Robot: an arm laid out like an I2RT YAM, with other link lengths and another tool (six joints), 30 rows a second.
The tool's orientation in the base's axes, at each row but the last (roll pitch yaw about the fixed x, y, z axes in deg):
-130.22, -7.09, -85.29
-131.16, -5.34, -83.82
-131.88, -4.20, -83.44
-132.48, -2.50, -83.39
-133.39, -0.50, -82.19
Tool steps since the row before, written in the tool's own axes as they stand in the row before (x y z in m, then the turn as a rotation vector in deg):
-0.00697, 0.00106, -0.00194, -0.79, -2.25, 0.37
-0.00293, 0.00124, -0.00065, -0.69, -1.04, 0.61
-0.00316, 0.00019, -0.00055, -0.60, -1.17, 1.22
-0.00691, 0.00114, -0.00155, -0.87, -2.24, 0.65
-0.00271, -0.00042, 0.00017, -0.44, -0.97, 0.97
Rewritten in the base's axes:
-0.00273, 0.00677, -0.00042, 1.65, 1.11, 1.37
-0.00161, 0.00271, -0.00078, 1.06, 0.84, 0.32
-0.00089, 0.00309, -0.00001, 1.61, 0.79, 0.01
-0.00270, 0.00665, -0.00010, 1.87, 1.15, 1.17
0.00004, 0.00274, 0.00016, 1.30, 0.62, 0.03

